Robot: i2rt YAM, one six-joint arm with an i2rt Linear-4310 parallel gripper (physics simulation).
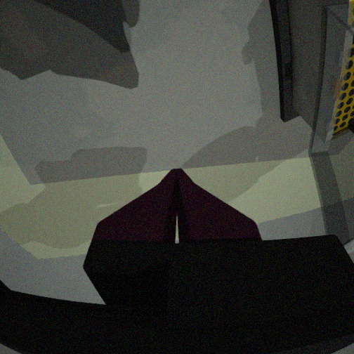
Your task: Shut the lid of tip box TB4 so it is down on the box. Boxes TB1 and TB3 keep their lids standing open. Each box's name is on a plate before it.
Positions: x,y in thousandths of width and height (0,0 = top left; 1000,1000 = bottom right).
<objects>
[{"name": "my gripper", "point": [499,501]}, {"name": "grey mat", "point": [270,270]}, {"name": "dark blocky structure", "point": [840,109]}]
</objects>
